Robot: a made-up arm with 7 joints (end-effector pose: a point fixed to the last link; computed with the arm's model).
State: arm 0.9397 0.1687 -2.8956 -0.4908 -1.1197 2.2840 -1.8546
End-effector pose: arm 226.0 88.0 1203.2 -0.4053 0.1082 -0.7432 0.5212
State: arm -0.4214 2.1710 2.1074 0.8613 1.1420 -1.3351 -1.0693
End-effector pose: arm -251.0 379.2 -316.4 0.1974 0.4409 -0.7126 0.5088
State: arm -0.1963 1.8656 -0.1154 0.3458 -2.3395 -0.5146 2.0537
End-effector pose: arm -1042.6 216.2 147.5 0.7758 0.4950 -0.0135 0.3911
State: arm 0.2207 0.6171 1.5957 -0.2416 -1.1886 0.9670 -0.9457
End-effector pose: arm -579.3 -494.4 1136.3 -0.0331 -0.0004 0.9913 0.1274
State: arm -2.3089 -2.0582 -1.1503 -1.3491 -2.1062 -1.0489 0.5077
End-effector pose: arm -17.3 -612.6 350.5 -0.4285 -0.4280 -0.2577 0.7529
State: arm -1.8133 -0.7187 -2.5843 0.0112 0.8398 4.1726 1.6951
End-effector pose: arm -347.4 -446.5 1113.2 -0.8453 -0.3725 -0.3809 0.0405
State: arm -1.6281 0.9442 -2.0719 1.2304 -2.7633 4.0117 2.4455
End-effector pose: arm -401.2 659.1 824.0 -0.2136 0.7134 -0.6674 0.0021
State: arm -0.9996 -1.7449 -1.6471 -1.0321 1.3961 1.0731 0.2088
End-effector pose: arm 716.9 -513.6 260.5 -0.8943 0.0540 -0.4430 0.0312
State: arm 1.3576 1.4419 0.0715 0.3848 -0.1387 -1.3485 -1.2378
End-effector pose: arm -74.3 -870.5 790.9 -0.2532 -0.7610 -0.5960 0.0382
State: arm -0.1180 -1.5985 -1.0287 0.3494 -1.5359 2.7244 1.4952
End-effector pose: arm 870.9 -123.3 239.2 -0.8311 -0.4837 -0.2713 0.0420
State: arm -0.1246 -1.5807 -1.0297 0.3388 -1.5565 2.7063 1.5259
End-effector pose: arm 873.7 -125.3 252.3 -0.8357 -0.4744 -0.2753 0.0266
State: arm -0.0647 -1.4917 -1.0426 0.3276 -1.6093 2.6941 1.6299
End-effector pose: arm 888.7 -71.1 324.5 -0.8325 -0.4715 -0.2910 0.0001
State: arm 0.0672 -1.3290 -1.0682 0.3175 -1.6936 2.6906 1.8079
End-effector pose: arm 890.4 44.9 458.5 0.8189 0.4693 0.3289 0.0310
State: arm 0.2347 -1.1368 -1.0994 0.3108 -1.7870 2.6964 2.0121
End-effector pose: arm 845.8 181.2 615.5 0.7979 0.4594 0.3875 0.0474
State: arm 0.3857 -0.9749 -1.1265 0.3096 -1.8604 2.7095 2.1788
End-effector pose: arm 770.3 282.8 743.0 0.7770 0.4453 0.4431 0.0399
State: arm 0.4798 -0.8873 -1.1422 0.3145 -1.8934 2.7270 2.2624
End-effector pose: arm 713.6 333.3 809.6 0.7641 0.4407 0.4706 0.0224
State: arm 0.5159 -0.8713 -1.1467 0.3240 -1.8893 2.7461 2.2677
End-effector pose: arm 695.9 351.7 822.3 0.7598 0.4502 0.4689 0.0094
